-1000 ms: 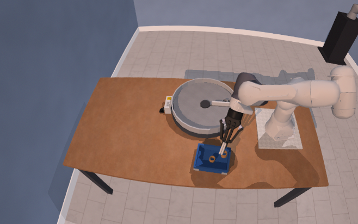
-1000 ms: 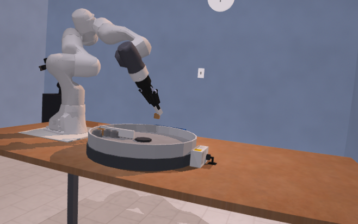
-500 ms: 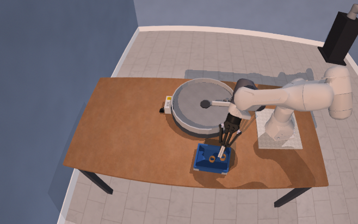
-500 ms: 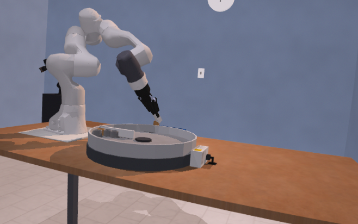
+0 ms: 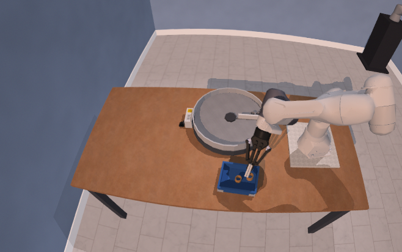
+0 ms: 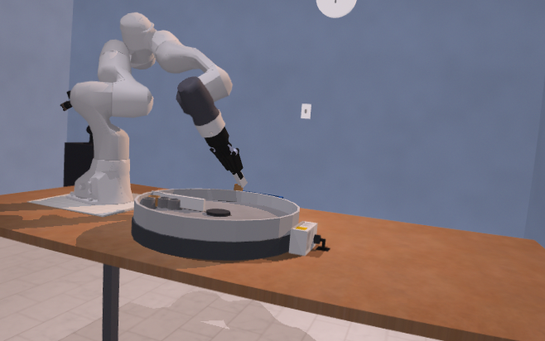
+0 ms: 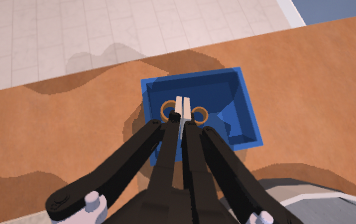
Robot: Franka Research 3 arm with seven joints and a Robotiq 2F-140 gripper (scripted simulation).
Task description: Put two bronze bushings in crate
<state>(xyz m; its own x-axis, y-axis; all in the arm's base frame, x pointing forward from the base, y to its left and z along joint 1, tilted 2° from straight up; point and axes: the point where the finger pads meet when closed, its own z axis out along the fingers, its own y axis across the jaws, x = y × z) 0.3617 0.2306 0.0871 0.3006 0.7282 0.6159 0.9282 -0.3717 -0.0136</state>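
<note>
Now: hand 4 cm short of the blue crate, 1 cm to the right of it and 8 cm above it. Round my hand: grey turning table (11 cm ahead, 35 cm to the right, 5 cm below).
</note>
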